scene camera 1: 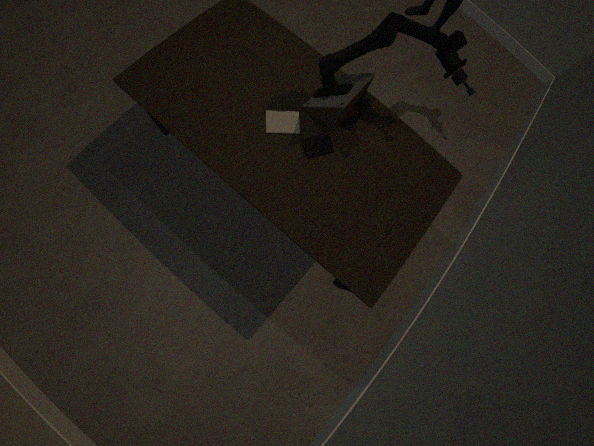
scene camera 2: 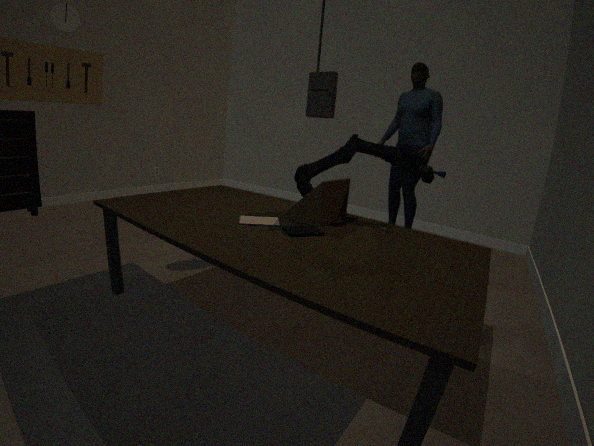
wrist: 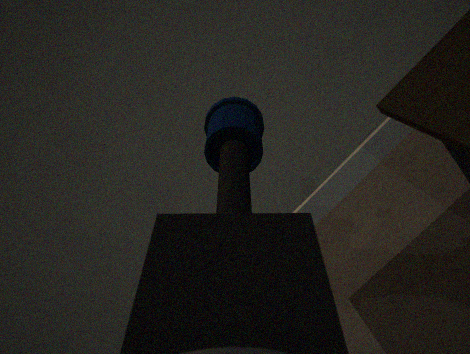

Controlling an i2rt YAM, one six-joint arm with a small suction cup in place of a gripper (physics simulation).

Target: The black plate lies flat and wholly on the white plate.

suction cup: holds nothing
a white plate: on the table
